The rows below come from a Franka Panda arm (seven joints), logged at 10 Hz.
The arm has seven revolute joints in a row. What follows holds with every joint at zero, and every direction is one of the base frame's.
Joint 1 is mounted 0.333 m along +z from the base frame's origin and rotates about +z.
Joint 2 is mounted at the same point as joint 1 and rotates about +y.
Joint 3 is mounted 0.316 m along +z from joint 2 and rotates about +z.
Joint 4 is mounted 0.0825 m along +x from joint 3 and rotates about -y.
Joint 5 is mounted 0.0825 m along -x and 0.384 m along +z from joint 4 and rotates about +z.
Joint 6 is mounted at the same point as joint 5 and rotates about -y.
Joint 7 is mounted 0.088 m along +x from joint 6 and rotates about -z.
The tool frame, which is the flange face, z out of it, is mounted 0.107 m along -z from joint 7; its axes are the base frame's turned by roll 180, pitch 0 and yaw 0 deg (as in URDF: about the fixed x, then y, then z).
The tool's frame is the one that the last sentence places.
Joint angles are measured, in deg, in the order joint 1, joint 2, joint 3, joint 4, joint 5, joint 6, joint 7. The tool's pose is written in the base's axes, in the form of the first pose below.
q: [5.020, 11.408, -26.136, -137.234, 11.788, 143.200, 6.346]
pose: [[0.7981, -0.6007, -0.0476, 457.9], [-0.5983, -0.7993, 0.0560, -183.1], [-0.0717, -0.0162, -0.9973, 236.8], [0, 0, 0, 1]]
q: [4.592, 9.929, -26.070, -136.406, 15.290, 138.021, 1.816]
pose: [[0.8126, -0.5793, -0.0640, 455.8], [-0.5683, -0.8119, 0.1338, -181.6], [-0.1295, -0.0724, -0.9889, 246.3], [0, 0, 0, 1]]
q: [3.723, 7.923, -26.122, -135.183, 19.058, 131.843, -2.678]
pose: [[0.8242, -0.5621, -0.0685, 453.9], [-0.5357, -0.8132, 0.2273, -182.3], [-0.1835, -0.1507, -0.9714, 262.1], [0, 0, 0, 1]]
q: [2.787, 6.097, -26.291, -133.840, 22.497, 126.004, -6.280]
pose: [[0.8332, -0.5493, -0.0632, 452.4], [-0.5053, -0.8029, 0.3163, -183.8], [-0.2245, -0.2317, -0.9465, 279.1], [0, 0, 0, 1]]
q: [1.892, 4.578, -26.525, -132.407, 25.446, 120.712, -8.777]
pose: [[0.8392, -0.5412, -0.0525, 451.6], [-0.4805, -0.7833, 0.3944, -185.6], [-0.2546, -0.3058, -0.9174, 296.0], [0, 0, 0, 1]]
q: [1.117, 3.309, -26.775, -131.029, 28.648, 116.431, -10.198]
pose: [[0.8390, -0.5435, -0.0276, 452.2], [-0.4708, -0.7504, 0.4640, -187.3], [-0.2728, -0.3763, -0.8854, 312.8], [0, 0, 0, 1]]
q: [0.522, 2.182, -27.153, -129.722, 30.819, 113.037, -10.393]
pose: [[0.8348, -0.5506, -0.0038, 452.8], [-0.4711, -0.7178, 0.5126, -190.3], [-0.2849, -0.4262, -0.8586, 329.1], [0, 0, 0, 1]]
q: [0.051, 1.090, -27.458, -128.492, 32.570, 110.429, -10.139]
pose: [[0.8311, -0.5556, 0.0225, 454.1], [-0.4750, -0.6883, 0.5483, -193.1], [-0.2892, -0.4664, -0.8360, 345.5], [0, 0, 0, 1]]
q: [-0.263, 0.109, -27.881, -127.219, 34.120, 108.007, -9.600]
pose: [[0.8268, -0.5605, 0.0472, 455.2], [-0.4799, -0.6592, 0.5789, -196.1], [-0.2933, -0.5013, -0.8140, 361.8], [0, 0, 0, 1]]
